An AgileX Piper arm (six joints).
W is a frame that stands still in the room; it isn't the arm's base.
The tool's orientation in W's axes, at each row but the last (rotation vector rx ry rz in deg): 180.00, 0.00, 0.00; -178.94, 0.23, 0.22; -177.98, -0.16, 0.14; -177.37, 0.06, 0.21; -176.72, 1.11, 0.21; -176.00, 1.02, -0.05; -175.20, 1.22, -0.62; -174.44, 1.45, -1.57; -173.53, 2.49, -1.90; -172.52, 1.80, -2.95
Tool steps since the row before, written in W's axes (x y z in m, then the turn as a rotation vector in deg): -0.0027, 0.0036, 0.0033, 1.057, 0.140, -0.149; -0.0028, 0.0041, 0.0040, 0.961, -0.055, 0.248; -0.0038, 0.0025, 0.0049, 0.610, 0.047, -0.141; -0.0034, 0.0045, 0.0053, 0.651, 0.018, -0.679; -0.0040, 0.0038, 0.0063, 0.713, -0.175, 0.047; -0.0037, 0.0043, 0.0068, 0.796, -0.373, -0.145; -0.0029, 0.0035, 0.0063, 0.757, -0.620, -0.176; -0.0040, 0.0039, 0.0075, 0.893, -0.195, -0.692; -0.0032, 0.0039, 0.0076, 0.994, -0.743, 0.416; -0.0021, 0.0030, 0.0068, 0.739, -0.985, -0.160
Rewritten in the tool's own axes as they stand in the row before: -0.0027, -0.0036, -0.0033, 1.057, -0.140, 0.149; -0.0028, -0.0042, -0.0039, 0.961, 0.048, -0.251; -0.0038, -0.0027, -0.0048, 0.610, -0.041, 0.142; -0.0034, -0.0047, -0.0051, 0.653, 0.013, 0.678; -0.0041, -0.0041, -0.0061, 0.715, 0.163, -0.058; -0.0037, -0.0047, -0.0065, 0.800, 0.373, 0.119; -0.0029, -0.0040, -0.0060, 0.765, 0.622, 0.129; -0.0039, -0.0045, -0.0072, 0.884, 0.247, 0.687; -0.0032, -0.0046, -0.0072, 1.024, 0.664, -0.473; -0.0019, -0.0038, -0.0064, 0.756, 0.984, 0.057
